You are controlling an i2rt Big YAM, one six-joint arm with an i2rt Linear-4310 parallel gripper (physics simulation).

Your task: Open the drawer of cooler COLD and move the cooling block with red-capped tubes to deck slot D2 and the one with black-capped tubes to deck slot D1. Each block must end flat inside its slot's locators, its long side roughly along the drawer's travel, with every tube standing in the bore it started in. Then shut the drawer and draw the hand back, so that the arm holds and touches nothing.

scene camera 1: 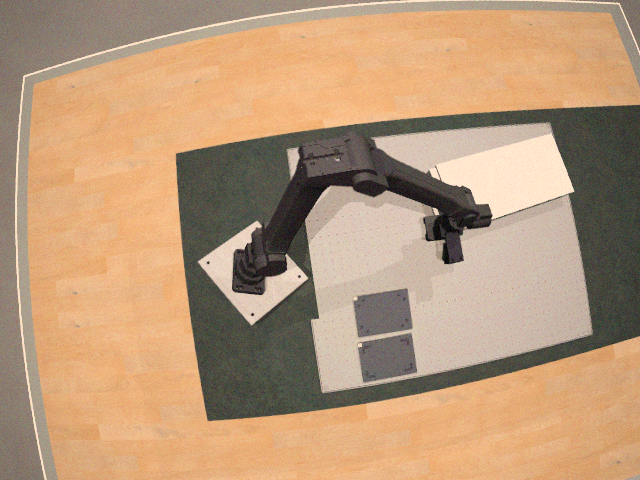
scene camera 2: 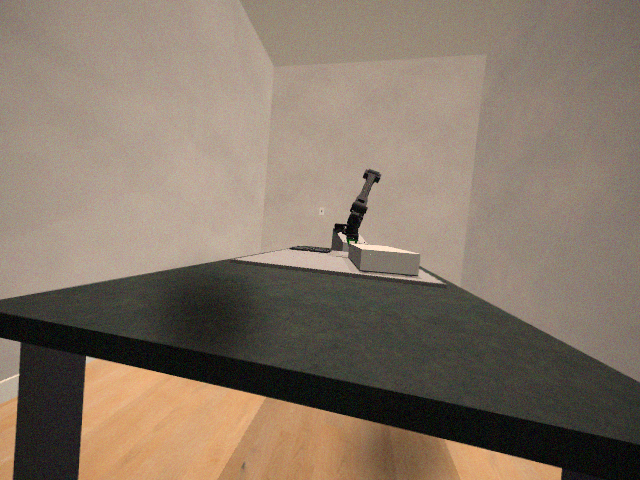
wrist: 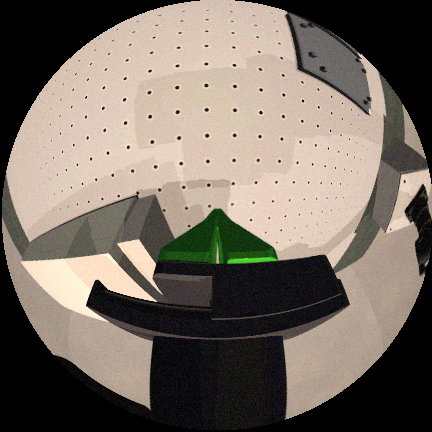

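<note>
A white box-shaped cooler stands at the deck's far right corner in scene camera 1. Its drawer front faces the arm's base side; a narrow dark gap shows between it and the body. No name on it is readable. My gripper is shut and empty, its green fingertips together above the deck near the drawer front; contact cannot be told. The hand hides them in scene camera 1. Two dark grey deck slots lie side by side; their labels are unreadable. The blocks and tubes do not show.
The light perforated deck lies on the dark green table. The arm stands on a white-topped pedestal at the left. The arm passes over the deck and beside the cooler.
</note>
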